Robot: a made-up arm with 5 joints.
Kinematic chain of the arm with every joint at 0, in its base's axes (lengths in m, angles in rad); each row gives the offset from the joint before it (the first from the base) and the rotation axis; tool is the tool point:
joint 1: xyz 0 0 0.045 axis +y
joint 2: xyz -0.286 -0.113 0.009 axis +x
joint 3: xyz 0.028 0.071 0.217 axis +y
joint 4: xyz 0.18 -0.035 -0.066 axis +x
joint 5: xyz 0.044 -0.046 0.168 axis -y
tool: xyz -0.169 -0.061 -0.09
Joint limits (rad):
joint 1: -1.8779..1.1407
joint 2: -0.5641..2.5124
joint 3: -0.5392..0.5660
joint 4: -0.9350..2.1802
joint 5: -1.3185..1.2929
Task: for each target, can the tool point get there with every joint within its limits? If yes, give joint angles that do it. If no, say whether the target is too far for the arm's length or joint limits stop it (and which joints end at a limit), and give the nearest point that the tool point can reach.
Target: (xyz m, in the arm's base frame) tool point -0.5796 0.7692 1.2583
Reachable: no: too far | nearest point -0.2130 0.2064 0.4910 | short by 1.020 m
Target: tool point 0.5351 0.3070 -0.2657
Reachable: no: joint limits stop it (at a limit: joint 1, joint 2, joint 3, joint 5) | nearest point 0.2643 0.0869 -0.1361 | short by 0.372 m
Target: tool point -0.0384 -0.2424 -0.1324
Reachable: yes | joints -1.2116 1.2725 0.1365 0.5060 0.3195
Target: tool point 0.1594 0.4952 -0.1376
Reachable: no: joint limits stop it (at a limit: joint 1, joint 2, joint 5) | nearest point 0.1600 0.1058 -0.1547 | short by 0.390 m
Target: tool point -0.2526 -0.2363 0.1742
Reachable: yes | joints 0.7557 1.1139 0.3287 1.3793 -0.4055
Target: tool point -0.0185 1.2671 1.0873
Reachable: no: too far | nearest point -0.0072 0.2975 0.4497 | short by 1.160 m
